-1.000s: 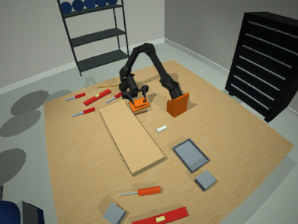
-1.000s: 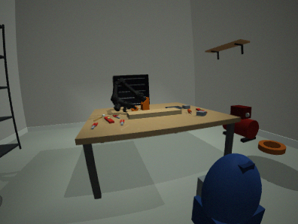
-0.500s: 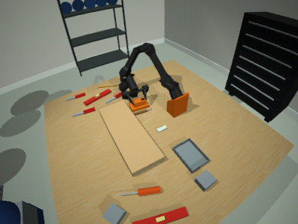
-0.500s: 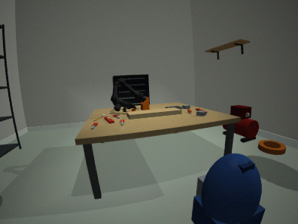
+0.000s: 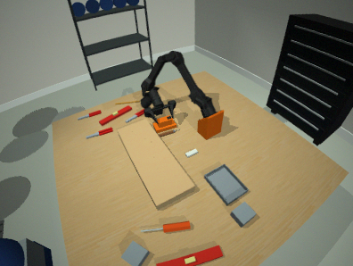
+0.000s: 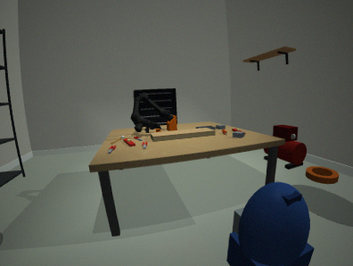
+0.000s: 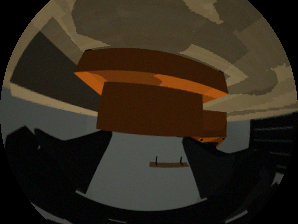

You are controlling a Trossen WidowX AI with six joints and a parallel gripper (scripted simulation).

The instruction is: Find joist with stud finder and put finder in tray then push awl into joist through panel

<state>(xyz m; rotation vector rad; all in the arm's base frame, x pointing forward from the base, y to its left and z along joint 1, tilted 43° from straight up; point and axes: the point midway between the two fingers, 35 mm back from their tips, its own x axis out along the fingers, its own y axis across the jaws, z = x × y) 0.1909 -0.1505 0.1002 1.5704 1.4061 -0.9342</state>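
Right now the orange stud finder is 2 cm behind my gripper tip, 2 cm to the right of it and 2 cm below it. Round my gripper tip: indicator window: 3 cm behind, 2 cm to the right, 1 cm below; then grey tray: 5 cm behind, 46 cm to the left, 5 cm below; then awl: 1 cm behind, 4 cm to the left, 6 cm below.
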